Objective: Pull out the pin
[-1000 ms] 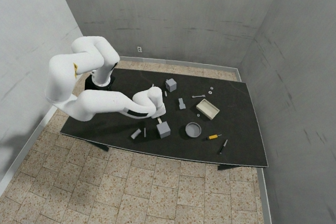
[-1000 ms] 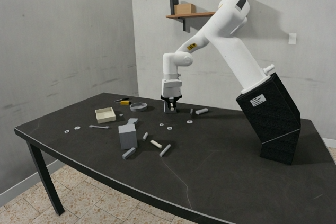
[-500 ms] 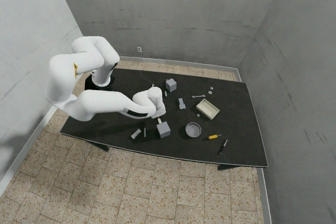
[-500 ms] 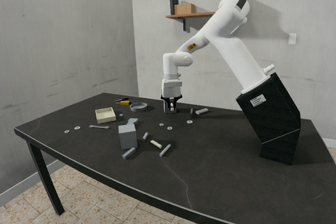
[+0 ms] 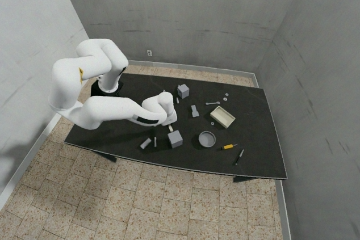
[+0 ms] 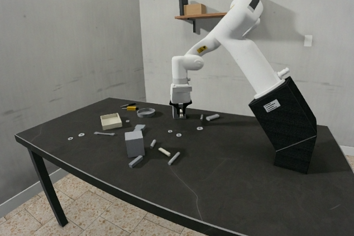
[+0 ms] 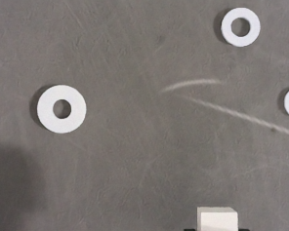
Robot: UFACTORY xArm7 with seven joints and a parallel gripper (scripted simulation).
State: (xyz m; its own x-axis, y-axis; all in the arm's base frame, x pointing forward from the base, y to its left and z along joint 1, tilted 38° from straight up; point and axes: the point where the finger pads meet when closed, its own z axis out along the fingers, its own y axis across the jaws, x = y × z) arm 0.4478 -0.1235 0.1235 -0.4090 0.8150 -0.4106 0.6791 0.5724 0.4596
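My gripper is now 1 cm to the left of the short cream pin, 1 cm short of it and 1 cm above it. Also, from my hand: round grey dish (26 cm ahead, 6 cm below, 5 cm to the right); short grey cylinder (14 cm behind, 13 cm to the right, 6 cm below); cream tray (38 cm ahead, 14 cm to the left, 6 cm below).
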